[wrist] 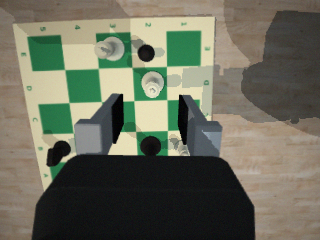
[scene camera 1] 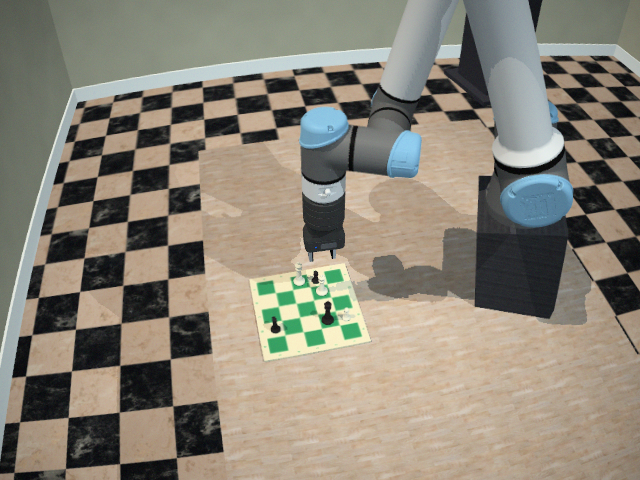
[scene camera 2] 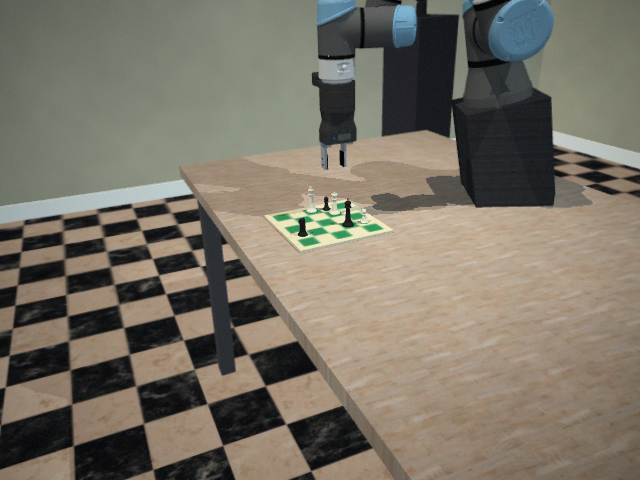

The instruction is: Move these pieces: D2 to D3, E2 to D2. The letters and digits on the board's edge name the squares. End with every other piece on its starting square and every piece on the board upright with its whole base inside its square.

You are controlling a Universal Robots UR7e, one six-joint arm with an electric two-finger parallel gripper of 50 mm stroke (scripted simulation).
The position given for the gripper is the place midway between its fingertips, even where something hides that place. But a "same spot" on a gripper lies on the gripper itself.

The gripper shows in the wrist view (151,109), in scene camera 1 and in scene camera 2. One and the same spot on the gripper: (scene camera 2: 324,156) is (scene camera 1: 309,253).
